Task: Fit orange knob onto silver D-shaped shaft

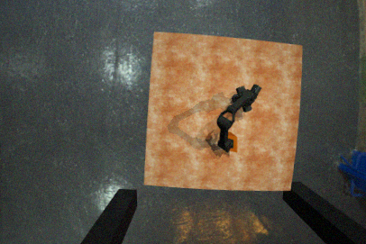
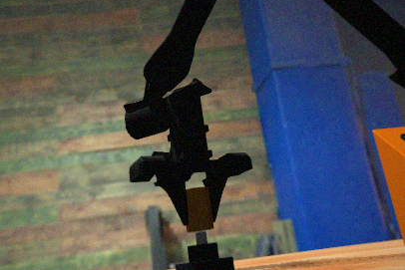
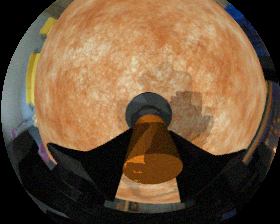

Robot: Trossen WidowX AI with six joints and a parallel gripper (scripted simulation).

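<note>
Now: the orange knob 30 mm above my gripper tip. From my gripper tip the other things lie so: dark round pedestal (40 mm below).
</note>
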